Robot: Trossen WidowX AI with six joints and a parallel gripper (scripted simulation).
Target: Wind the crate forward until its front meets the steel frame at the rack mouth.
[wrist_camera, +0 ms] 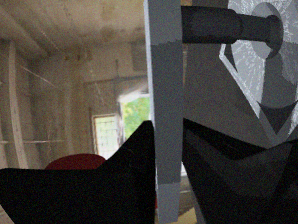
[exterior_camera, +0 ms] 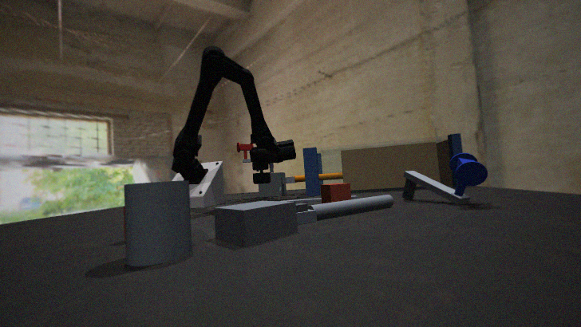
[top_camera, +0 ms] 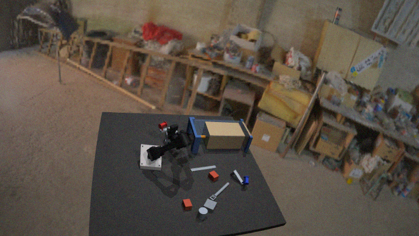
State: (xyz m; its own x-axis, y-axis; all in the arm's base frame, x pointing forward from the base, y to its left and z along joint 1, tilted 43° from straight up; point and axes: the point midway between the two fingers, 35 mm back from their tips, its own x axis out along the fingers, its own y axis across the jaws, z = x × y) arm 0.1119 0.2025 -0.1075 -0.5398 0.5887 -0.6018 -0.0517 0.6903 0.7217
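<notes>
Now: gripper tip 4 cm below the red knob, 4 cm past it and 3 cm to the left of it. The rest, counted from my gripper tip: grey winch 11 cm below, 3 cm ahead, 1 cm to the left; grey bar 29 cm ahead, 25 cm to the right, 14 cm below; clear-panelled cubby 45 cm ahead, 8 cm to the left, 3 cm below.
</notes>
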